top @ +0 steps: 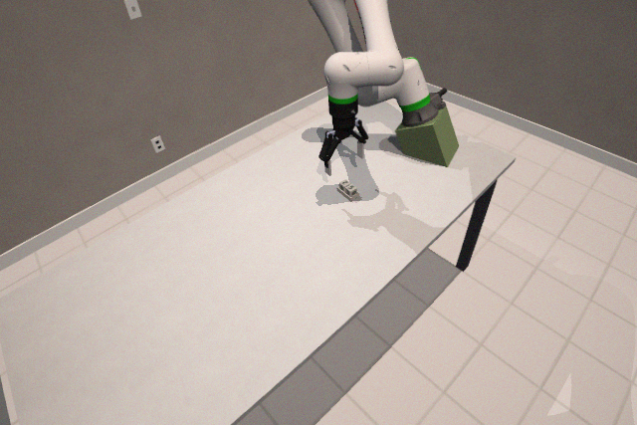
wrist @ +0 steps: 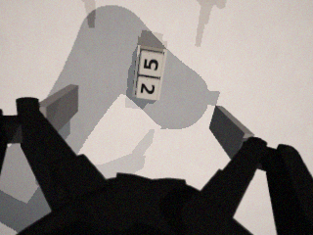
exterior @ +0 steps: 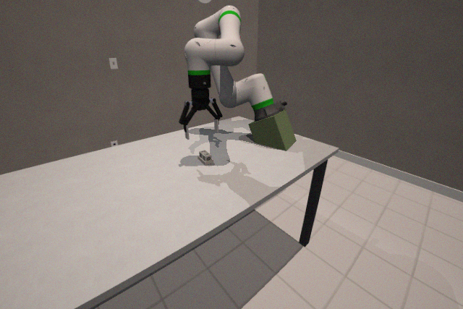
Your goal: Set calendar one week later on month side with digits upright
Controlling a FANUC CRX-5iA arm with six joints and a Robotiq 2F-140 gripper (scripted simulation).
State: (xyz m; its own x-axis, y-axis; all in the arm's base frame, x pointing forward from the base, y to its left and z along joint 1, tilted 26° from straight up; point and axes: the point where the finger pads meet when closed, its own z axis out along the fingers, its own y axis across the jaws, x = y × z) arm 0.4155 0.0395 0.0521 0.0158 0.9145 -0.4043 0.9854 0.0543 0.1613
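The white calendar cube is 11 cm below my hand.
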